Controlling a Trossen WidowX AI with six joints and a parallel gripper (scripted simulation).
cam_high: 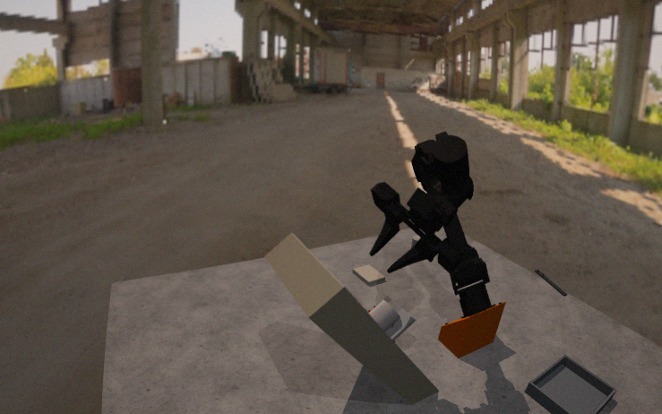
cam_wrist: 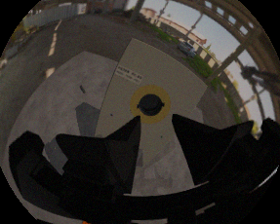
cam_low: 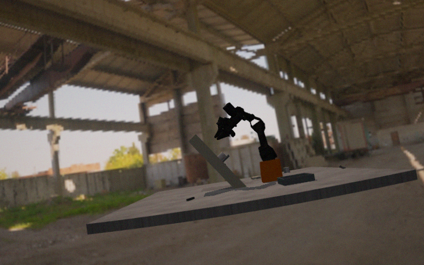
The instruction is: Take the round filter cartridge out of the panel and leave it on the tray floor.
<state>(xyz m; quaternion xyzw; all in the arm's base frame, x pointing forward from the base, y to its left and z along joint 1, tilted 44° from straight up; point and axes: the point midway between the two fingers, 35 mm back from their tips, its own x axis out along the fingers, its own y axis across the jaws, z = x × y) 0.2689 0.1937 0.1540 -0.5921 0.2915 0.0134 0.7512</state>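
My gripper tip is 11 cm above the round pale cartridge and 2 cm past it. From my gripper tip the other things lie so: beige service panel (13 cm below, 2 cm ahead); then grey tray (39 cm behind, 30 cm below, 24 cm to the left); then small beige block (43 cm to the right, 30 cm below, 20 cm behind).
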